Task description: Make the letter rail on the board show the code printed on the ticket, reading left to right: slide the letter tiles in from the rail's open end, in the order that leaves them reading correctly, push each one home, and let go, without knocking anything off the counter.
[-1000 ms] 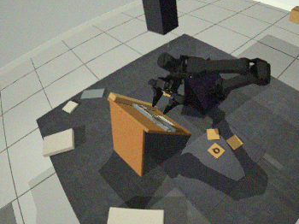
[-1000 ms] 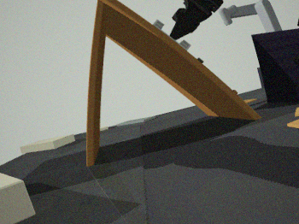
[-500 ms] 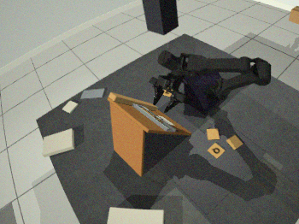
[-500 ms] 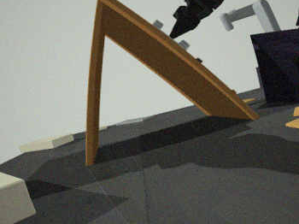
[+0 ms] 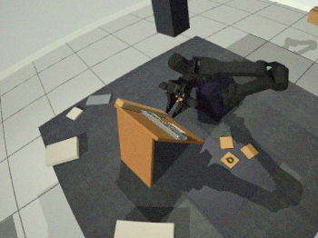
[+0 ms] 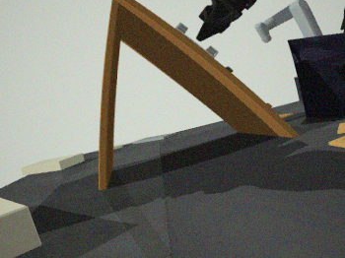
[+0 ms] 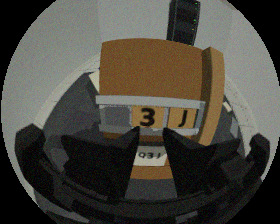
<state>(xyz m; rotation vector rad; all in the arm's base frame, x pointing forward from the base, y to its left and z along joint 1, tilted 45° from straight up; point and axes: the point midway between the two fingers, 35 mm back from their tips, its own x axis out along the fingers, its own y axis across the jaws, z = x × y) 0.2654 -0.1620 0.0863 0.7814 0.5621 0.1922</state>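
Now: gripper tip 110 mm above the white ticket, 20 mm past it and 10 mm to the left of it. From my gripper tip the other things lie so: cream block 410 mm ahead, 400 mm to the right, 190 mm below; then small cream card 590 mm to the right, 220 mm ahead, 190 mm below; then grey card 560 mm to the right, 190 mm below, 60 mm ahead.
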